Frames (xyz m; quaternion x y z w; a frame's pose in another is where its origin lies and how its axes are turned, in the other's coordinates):
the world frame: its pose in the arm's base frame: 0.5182 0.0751 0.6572 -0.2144 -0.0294 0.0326 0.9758
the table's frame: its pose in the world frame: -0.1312 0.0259 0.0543 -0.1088 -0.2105 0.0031 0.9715
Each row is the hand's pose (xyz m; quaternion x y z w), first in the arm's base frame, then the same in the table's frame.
Working: the arm's base frame: its pose in the table's frame: -0.6343 0.3241 -0.3563 0.3077 0.2368 -0.0766 0.9184

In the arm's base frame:
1: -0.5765 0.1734 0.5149 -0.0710 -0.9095 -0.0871 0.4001
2: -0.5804 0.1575 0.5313 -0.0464 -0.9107 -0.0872 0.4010
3: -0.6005 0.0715 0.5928 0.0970 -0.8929 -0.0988 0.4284
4: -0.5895 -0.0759 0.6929 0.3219 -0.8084 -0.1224 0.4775
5: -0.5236 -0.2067 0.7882 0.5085 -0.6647 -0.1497 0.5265
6: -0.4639 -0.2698 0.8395 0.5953 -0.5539 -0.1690 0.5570
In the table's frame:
1: -0.8900 0.1501 0.3730 -0.0324 -0.7083 -0.3737 0.5980
2: -0.8916 0.1275 0.3779 -0.0097 -0.7110 -0.3800 0.5916
3: -0.9100 0.0217 0.3851 0.1291 -0.6956 -0.4213 0.5675
4: -0.9038 -0.1562 0.3718 0.3516 -0.6163 -0.4739 0.5215
5: -0.8466 -0.3177 0.3374 0.5426 -0.4786 -0.5028 0.4730
6: -0.7924 -0.3986 0.3111 0.6356 -0.3704 -0.5093 0.4466

